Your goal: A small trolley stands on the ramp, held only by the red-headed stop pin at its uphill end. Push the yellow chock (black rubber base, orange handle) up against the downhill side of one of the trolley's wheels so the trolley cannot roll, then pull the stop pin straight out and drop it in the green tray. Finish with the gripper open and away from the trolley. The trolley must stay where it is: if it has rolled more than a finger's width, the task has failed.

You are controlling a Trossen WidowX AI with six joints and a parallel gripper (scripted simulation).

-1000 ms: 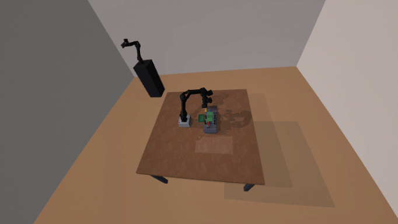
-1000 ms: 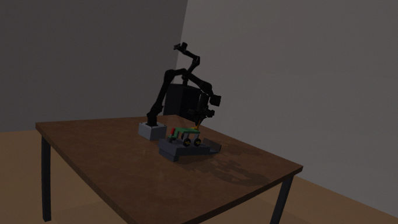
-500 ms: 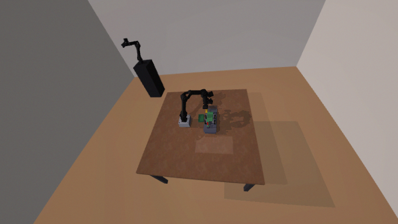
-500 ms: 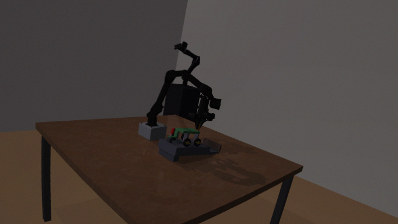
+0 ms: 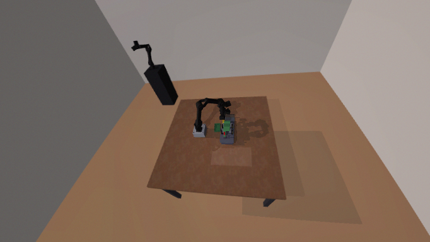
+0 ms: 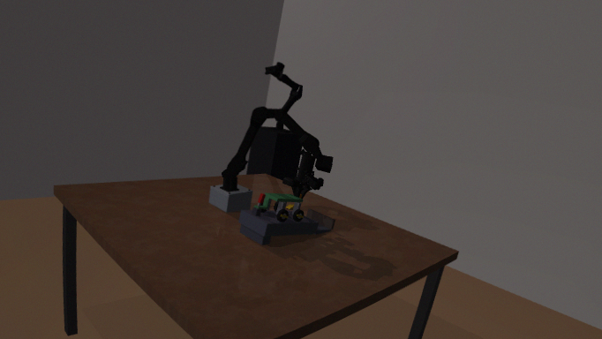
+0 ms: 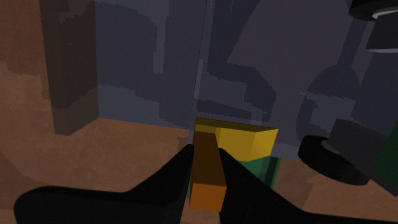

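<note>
The stop pin lies 250 mm to the right of my gripper tip, 40 mm ahead of it and 30 mm above it. Round my gripper tip: yellow-orange chock (20 mm to the right); dark lip (110 mm to the left, 70 mm below, 50 mm ahead); green tray (110 mm below, 80 mm behind, 70 mm to the right).
</note>
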